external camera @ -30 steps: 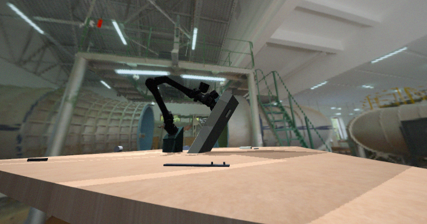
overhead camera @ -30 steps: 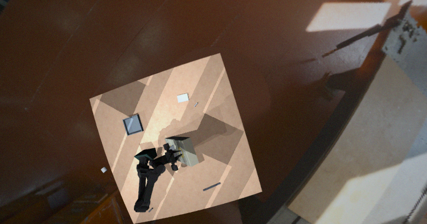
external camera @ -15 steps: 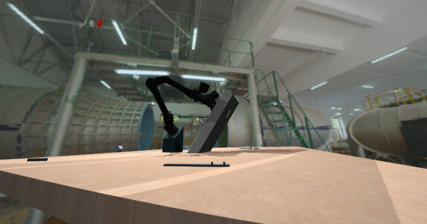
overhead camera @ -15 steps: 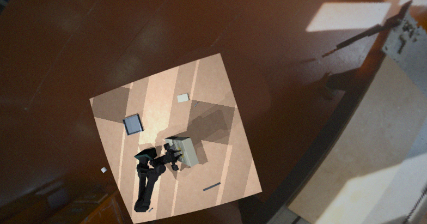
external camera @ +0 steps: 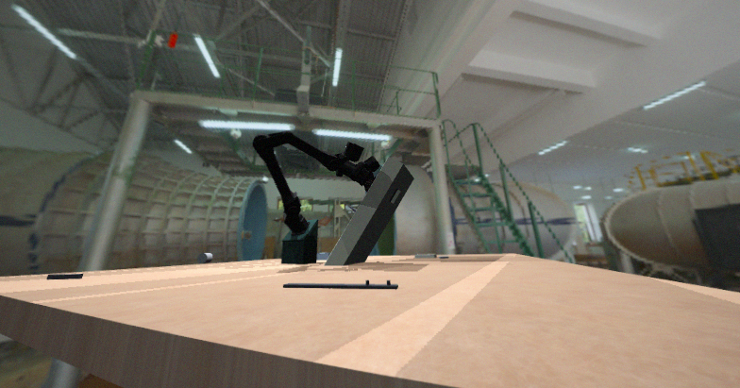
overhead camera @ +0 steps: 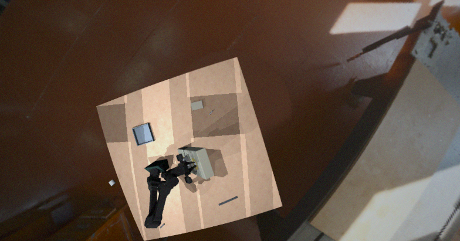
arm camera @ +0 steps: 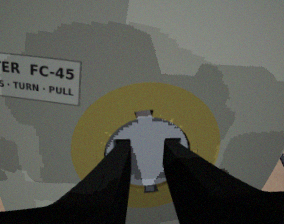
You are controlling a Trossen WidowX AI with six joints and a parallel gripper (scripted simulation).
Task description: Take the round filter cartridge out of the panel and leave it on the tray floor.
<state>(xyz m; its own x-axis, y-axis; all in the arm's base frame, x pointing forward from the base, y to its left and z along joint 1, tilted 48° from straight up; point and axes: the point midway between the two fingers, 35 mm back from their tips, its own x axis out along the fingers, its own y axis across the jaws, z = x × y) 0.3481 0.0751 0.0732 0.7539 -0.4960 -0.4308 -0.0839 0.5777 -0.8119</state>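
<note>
Now: gripper tip 10 mm short of the round grey filter cartridge and 10 mm above it. Round my gripper tip: grey bracket 100 mm below, 100 mm behind; pin 280 mm to the left, 250 mm below, 160 mm ahead; grey service panel 80 mm below, 40 mm behind.
</note>
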